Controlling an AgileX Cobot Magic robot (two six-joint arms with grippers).
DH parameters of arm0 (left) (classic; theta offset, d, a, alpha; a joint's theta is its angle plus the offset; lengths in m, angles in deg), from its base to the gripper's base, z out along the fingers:
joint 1: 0 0.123 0 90
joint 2: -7.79 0 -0.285 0
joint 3: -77.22 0 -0.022 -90
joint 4: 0 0.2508 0 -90
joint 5: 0 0 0.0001 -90
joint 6: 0 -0.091 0 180
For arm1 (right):
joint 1: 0 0.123 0 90
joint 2: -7.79 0 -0.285 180
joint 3: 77.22 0 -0.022 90
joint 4: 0 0.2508 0 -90
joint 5: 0 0 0.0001 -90
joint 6: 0 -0.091 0 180
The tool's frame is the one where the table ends.
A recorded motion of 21 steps. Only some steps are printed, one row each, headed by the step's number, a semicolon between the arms.
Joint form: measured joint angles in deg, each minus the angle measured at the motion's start. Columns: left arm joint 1, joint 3, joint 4, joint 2, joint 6, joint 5; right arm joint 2, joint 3, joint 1, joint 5, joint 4, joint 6.
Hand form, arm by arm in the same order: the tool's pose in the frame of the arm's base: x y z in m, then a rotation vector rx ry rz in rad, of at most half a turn. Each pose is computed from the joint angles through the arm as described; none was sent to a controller.
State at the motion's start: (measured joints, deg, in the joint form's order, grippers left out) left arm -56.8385 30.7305 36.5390 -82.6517 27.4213 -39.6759; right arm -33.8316 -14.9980 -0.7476 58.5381 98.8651 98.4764
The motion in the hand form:
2: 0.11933 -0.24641 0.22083 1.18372 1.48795 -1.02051; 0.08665 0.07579 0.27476 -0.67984 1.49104 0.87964
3: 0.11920 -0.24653 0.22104 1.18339 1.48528 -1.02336; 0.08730 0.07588 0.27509 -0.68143 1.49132 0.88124
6: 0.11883 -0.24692 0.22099 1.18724 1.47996 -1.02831; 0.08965 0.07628 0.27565 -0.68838 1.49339 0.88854
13: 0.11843 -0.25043 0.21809 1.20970 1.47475 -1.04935; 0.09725 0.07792 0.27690 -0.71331 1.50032 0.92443
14: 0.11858 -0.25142 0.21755 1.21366 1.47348 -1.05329; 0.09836 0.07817 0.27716 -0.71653 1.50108 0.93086
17: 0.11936 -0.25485 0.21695 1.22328 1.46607 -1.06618; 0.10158 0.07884 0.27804 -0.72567 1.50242 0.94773
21: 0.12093 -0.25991 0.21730 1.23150 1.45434 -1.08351; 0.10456 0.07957 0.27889 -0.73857 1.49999 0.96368
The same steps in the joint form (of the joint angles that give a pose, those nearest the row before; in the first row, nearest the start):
2: 0.00 0.01 0.06 -0.04 0.09 -0.40; -0.42 -0.26 0.00 0.21 0.01 0.19
3: 0.00 0.02 0.11 -0.05 0.12 -0.59; -0.69 -0.39 0.00 0.33 0.02 0.29
6: 0.00 0.04 0.42 -0.16 0.22 -0.94; -1.73 -0.75 0.01 0.86 0.04 0.75
13: -0.01 0.51 2.19 -1.38 1.28 -1.99; -5.30 -1.91 0.00 3.12 -0.01 2.00
14: -0.01 0.67 2.50 -1.68 1.45 -2.20; -5.81 -2.10 0.00 3.48 -0.02 2.12
17: -0.01 1.37 3.38 -2.58 1.98 -2.86; -7.27 -2.67 0.00 4.45 -0.04 2.49
21: -0.01 2.52 4.40 -3.71 2.69 -3.65; -8.68 -3.22 0.00 5.56 -0.06 3.08

